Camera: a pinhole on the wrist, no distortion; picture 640 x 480 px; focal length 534.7 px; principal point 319.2 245.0 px. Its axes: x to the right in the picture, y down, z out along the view. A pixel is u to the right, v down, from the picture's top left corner.
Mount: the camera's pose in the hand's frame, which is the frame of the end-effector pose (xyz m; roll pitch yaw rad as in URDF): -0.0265 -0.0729 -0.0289 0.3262 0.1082 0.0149
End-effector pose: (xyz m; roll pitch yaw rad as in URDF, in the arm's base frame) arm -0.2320 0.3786 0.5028 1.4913 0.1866 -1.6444
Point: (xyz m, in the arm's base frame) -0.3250 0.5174 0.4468
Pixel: outside the picture
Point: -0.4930 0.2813 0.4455
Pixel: 555.8 458.8
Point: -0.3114 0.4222 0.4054
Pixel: 299.1 239.1
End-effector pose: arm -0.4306 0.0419 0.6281 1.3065 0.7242 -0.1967
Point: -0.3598 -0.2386 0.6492
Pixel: outside the picture
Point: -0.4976 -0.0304 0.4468
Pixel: outside the picture
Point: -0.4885 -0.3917 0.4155
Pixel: 479.7 208.1
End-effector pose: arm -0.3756 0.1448 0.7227 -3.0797 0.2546 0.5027
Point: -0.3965 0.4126 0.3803
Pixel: 558.9 205.3
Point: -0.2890 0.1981 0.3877
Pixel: outside the picture
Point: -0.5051 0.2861 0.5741
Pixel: 312.5 158.9
